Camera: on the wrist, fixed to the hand. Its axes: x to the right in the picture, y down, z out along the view.
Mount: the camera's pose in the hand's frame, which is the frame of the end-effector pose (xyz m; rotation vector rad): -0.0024 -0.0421 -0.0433 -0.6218 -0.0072 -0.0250
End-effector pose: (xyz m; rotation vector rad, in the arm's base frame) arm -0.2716 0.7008 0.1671 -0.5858 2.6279 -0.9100
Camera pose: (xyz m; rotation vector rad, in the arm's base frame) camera -0.2752 0.6942 0.2271 -0.7543 2.8856 -0.0683
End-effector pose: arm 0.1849 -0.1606 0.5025 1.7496 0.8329 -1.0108
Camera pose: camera 0.1595 -0.1059 0.4992 1.2041 1.0327 -0.6711
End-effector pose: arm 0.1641 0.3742 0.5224 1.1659 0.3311 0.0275
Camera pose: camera 0.1438 0.3958 0.4697 0.5456 0.3010 0.0973
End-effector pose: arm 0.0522 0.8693 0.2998 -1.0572 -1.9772 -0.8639
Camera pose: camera 0.0285 0.8148 0.3109 -1.3692 -1.7623 -1.5474
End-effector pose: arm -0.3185 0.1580 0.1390 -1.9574 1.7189 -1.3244
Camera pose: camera -0.3212 0.1889 0.1909 1.9950 -2.0238 0.7347
